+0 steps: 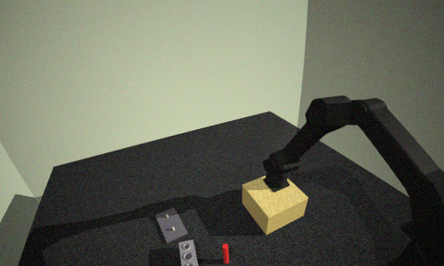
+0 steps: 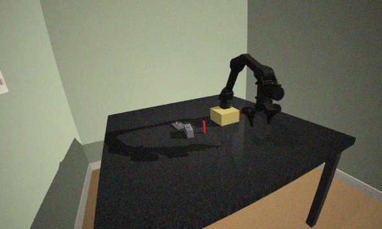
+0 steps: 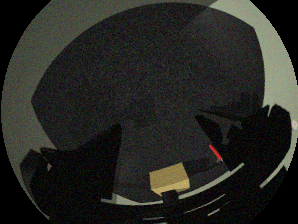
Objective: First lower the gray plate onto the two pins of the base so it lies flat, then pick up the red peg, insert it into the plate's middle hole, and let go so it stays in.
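The gray plate lies 32 cm to the right of my gripper tip, 27 cm ahead of it and 8 cm below it. Round my gripper tip: base (48 cm to the right, 28 cm ahead, 11 cm below); red peg (29 cm to the right, 17 cm ahead, 8 cm below).
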